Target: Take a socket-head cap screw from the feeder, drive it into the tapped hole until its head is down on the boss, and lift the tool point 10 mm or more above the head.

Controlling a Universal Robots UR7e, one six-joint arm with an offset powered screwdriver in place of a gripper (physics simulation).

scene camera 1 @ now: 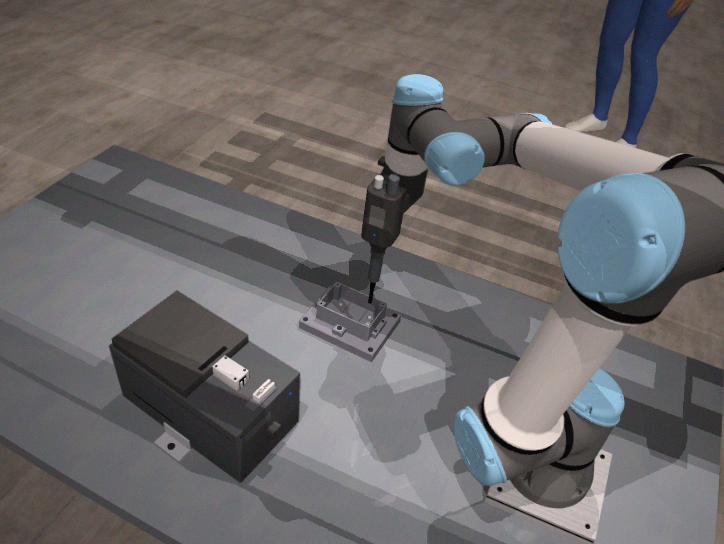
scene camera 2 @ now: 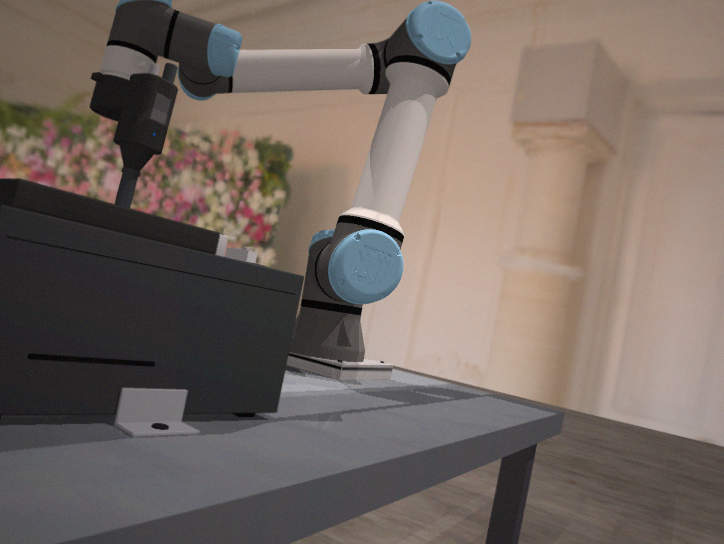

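Note:
The screwdriver points down, its thin black tip over the grey open-topped housing, near the back right wall. The tip ends above the housing floor, and I make out no screw on it, but it is too small to be sure. Small bright spots show inside the housing's right corner; I cannot tell whether one is a screw head. In scene camera 2 the tool's dark sleeve goes down behind the black screw feeder, which hides the tip and housing. White blocks sit on the feeder's top.
The feeder stands front left of the housing on the grey table, with a light angle bracket at its side. The arm's base plate is at the right. A person in blue leggings stands behind the table.

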